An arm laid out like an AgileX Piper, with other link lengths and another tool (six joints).
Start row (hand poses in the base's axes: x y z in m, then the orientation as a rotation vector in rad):
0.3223 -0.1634 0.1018 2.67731 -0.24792 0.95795
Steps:
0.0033 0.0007 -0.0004 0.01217 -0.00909 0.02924
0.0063 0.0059 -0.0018 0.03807 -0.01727 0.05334
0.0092 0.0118 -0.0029 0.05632 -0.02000 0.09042
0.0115 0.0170 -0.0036 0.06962 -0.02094 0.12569
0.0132 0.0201 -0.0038 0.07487 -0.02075 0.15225
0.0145 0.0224 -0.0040 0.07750 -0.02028 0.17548
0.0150 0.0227 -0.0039 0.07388 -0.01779 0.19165
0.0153 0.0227 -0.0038 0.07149 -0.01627 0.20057
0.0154 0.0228 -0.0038 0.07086 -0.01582 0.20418
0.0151 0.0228 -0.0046 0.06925 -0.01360 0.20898
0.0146 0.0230 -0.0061 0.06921 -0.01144 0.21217
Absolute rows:
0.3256 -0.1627 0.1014 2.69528 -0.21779 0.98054
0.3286 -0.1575 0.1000 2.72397 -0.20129 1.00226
0.3315 -0.1516 0.0989 2.75225 -0.16151 1.01928
0.3338 -0.1464 0.0982 2.77563 -0.12051 1.03253
0.3355 -0.1433 0.0980 2.78884 -0.08656 1.04049
0.3368 -0.1410 0.0978 2.79841 -0.05556 1.04665
0.3373 -0.1407 0.0979 2.80073 -0.03067 1.04706
0.3376 -0.1407 0.0980 2.80163 -0.01670 1.04700
0.3377 -0.1406 0.0980 2.80222 -0.01124 1.04725
0.3374 -0.1406 0.0972 2.80298 -0.00326 1.04517
0.3369 -0.1404 0.0957 2.80473 0.00169 1.04297

